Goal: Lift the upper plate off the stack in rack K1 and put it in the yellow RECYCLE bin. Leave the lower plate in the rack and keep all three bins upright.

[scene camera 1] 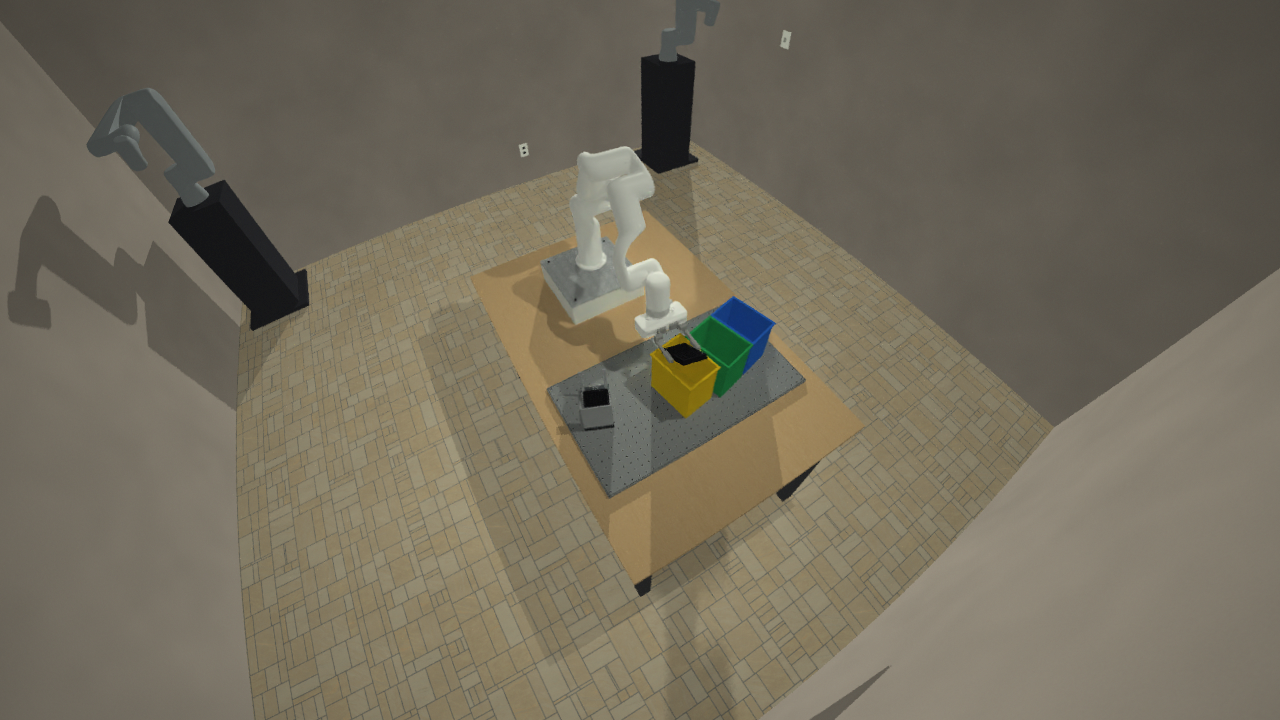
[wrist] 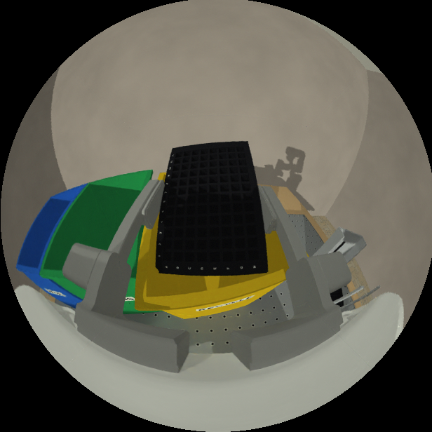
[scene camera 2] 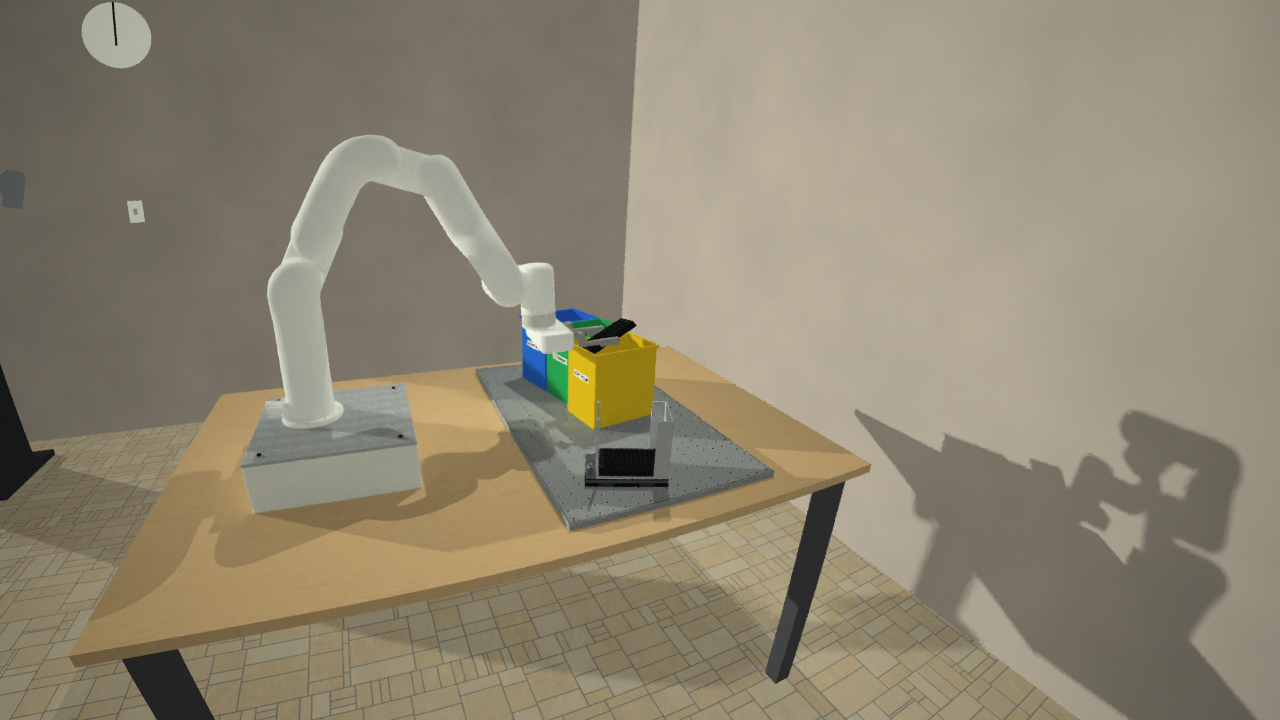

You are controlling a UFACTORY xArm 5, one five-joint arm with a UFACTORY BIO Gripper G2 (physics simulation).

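Frame: origin at the arm's base, x ahead, y left, z up, level; metres.
Seen in the pictures: hand, tool point: (scene camera 1: 681, 350) (scene camera 2: 602, 336); arm's base, link origin: (scene camera 1: 591, 260) (scene camera 2: 313, 415).
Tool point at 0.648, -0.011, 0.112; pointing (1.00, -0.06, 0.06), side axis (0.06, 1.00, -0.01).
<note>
Offsets run from my tool point to a thing's top centre, as dx, dy, dz. Level surfaces: height alone.
My gripper (scene camera 1: 683, 349) (scene camera 2: 602, 334) (wrist: 211, 207) is shut on the black upper plate (scene camera 1: 687, 354) (scene camera 2: 614, 330) (wrist: 212, 225), with a finger on each long side. The plate is tilted, its far end higher, over the mouth of the yellow RECYCLE bin {+0.026, -0.004, -0.018} (scene camera 1: 683, 390) (scene camera 2: 619, 386) (wrist: 175, 304). Its lower end is near rim height; whether it touches the bin is unclear. The black lower plate {-0.059, -0.281, -0.163} (scene camera 1: 595, 396) (scene camera 2: 626, 462) lies in rack K1 {-0.068, -0.278, -0.059} (scene camera 1: 597, 414) (scene camera 2: 662, 440). The yellow bin, the green bin {+0.019, +0.134, -0.018} (scene camera 1: 739, 360) (scene camera 2: 557, 374) (wrist: 100, 220) and the blue bin {-0.012, +0.261, -0.018} (scene camera 1: 757, 344) (scene camera 2: 534, 362) (wrist: 42, 230) stand upright.
The bins stand in a row on a grey perforated board {dz -0.198} (scene camera 1: 635, 452) (scene camera 2: 716, 458) on the wooden table {dz -0.210} (scene camera 1: 716, 510) (scene camera 2: 358, 555). The green bin is right beside the yellow one. The rack stands apart, near the board's other end. The arm's base block (scene camera 1: 601, 307) (scene camera 2: 331, 479) is behind the board.
</note>
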